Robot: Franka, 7 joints.
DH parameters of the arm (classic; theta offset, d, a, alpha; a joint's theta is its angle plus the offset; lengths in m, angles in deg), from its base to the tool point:
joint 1: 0 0.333 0 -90
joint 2: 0 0 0 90
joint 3: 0 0.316 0.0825 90
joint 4: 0 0 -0.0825 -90
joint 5: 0 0.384 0 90
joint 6: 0 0 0.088 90
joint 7: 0 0.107 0 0
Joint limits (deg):
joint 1: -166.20..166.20
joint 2: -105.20..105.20
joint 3: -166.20..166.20
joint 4: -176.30..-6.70
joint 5: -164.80..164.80
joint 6: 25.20..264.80
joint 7: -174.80..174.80
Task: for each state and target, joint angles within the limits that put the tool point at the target. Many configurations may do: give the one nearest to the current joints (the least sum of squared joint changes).
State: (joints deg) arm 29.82 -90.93 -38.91 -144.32 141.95 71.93 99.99
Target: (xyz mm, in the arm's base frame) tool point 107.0 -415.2 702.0
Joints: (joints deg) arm 37.07 -90.48 -54.11 -131.76 147.23 75.44 99.99
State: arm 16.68 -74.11 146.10 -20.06 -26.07 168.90 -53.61
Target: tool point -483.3 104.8 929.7
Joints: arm -19.74 -42.98 152.47 -6.70 -15.74 209.58 -53.61
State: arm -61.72 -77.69 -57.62 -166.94 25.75 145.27 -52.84
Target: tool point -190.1 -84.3 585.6
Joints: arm -97.13 -105.20 -41.71 -164.66 26.52 130.83 -52.84
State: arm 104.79 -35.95 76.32 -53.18 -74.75 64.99 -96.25
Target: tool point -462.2 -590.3 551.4
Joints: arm 87.16 -72.20 101.28 -52.36 -77.04 89.54 -96.25
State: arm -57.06 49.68 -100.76 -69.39 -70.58 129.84 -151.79
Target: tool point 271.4 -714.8 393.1
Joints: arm -22.76 67.83 -73.76 -76.63 -69.73 132.84 -151.79
